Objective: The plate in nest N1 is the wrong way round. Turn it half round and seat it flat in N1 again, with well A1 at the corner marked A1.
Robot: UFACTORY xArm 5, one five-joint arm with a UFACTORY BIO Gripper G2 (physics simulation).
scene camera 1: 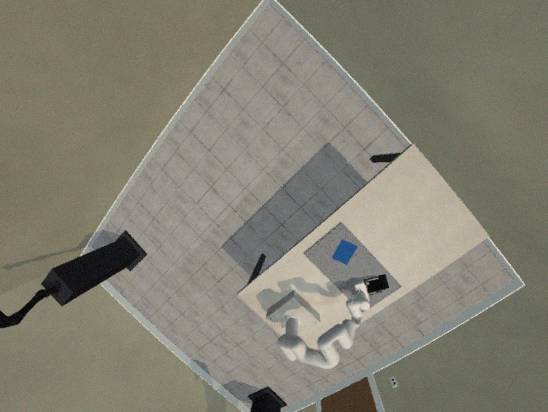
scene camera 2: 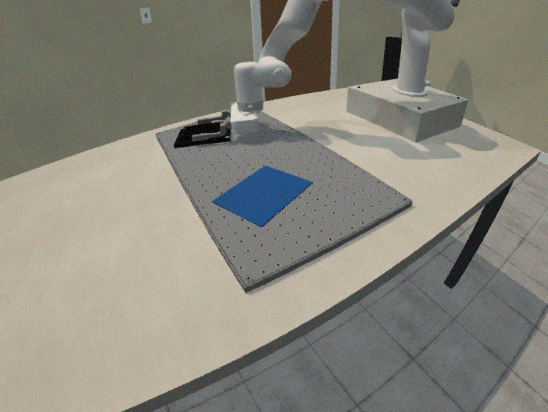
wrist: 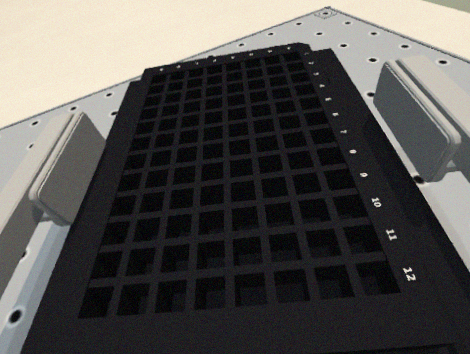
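Note:
The black 96-well plate (wrist: 230,175) (scene camera 2: 188,134) lies, as it appears, flat in the black nest (wrist: 440,280). In the wrist view its rows run away from me, with number 12 at the near right and the small numbers at the far right. Both are black, so their boundary is hard to see, and no A1 mark on the nest is readable. My gripper (wrist: 245,145) (scene camera 2: 200,130) (scene camera 1: 375,284) is part open and empty. Its fingers stand on either side of the plate's long sides, with a gap visible at each side.
The nest stands at one end of the grey perforated board (scene camera 2: 320,215) (scene camera 1: 325,245). A flat blue rectangle (scene camera 2: 263,195) (scene camera 1: 345,252) lies on the board's other half. The arm's grey base block (scene camera 2: 390,112) stands beside the board on the beige table (scene camera 2: 110,240).

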